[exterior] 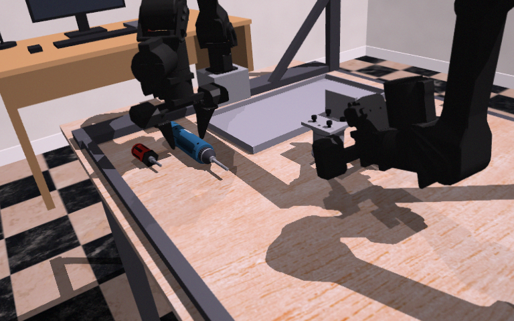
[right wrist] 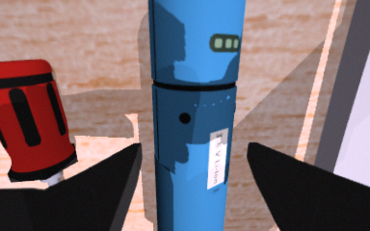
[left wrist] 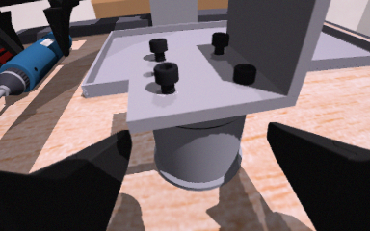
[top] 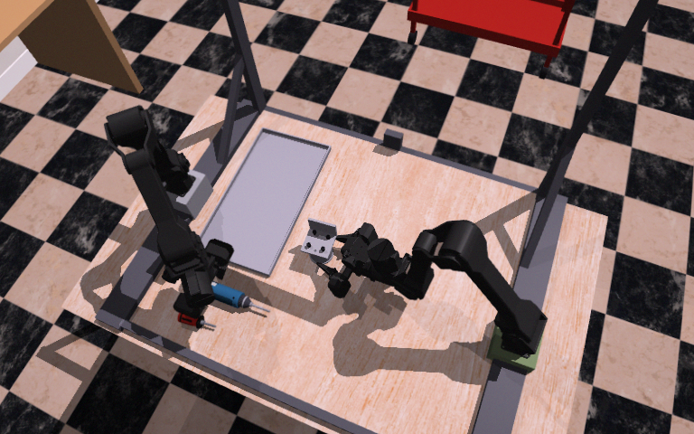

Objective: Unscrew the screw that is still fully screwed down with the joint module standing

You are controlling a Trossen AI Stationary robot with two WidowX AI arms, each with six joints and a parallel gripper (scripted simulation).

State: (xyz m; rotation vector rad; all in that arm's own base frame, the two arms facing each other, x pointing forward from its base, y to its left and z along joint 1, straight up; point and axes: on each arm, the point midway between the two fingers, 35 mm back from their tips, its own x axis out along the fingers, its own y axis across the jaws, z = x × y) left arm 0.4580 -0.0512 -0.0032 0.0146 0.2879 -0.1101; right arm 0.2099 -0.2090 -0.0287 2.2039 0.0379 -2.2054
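The joint module is 5 cm to the right of my left hand and 1 cm below it. From my left hand the other things lie so: screw 2 cm behind, 3 cm to the right, 2 cm above; grey bracket 5 cm to the right, 3 cm above; bit 20 cm ahead, 10 cm to the right, 2 cm below.
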